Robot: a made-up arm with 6 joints.
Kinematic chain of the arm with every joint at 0, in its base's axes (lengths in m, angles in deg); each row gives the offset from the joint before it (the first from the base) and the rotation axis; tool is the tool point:
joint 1: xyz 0 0 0.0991 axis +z
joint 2: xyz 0 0.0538 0 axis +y
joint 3: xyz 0 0 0.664 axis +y
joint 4: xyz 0 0 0.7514 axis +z
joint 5: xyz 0 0 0 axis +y
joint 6: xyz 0 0 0.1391 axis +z
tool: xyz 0 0 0
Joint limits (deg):
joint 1: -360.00..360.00
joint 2: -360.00..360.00
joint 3: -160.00..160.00
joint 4: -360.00..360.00
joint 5: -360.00..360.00
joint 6: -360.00..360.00
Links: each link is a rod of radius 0.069 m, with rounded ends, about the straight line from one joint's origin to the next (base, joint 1, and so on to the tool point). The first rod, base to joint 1, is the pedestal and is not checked.
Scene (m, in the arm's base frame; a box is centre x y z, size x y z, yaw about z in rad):
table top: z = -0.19
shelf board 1: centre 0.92 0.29 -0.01 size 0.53 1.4 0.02 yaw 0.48
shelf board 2: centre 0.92 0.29 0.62 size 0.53 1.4 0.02 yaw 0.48
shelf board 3: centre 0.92 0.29 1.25 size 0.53 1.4 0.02 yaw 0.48
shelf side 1: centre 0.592 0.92 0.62 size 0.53 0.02 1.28 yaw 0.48
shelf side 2: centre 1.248 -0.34 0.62 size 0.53 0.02 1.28 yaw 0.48
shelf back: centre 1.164 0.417 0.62 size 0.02 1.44 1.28 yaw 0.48
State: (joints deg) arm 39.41 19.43 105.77 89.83 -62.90 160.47
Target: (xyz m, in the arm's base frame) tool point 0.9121 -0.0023 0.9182
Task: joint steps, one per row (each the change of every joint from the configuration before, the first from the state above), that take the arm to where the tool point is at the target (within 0.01 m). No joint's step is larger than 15 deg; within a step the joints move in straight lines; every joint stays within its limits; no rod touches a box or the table.
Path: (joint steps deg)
1: -9.96 -13.53 6.26 -3.50 1.90 3.49
2: -9.96 -13.54 6.25 -3.50 1.91 3.48
3: -9.96 -13.53 6.26 -3.50 1.90 3.49
4: -9.97 -13.53 6.25 -3.50 1.91 3.49
5: -9.96 -13.54 6.26 -3.50 1.90 3.48
6: 0.61 8.58 -11.37 4.05 -3.80 -4.36
7: 0.62 8.59 -11.37 4.06 -3.79 -4.35
8: 0.61 8.58 -11.37 4.05 -3.80 -4.36
9: 0.61 8.58 -11.37 4.05 -3.79 -4.36
10: 5.96 11.46 -10.65 -1.75 4.55 0.00
11: 5.97 11.46 -10.66 -1.76 4.56 0.00

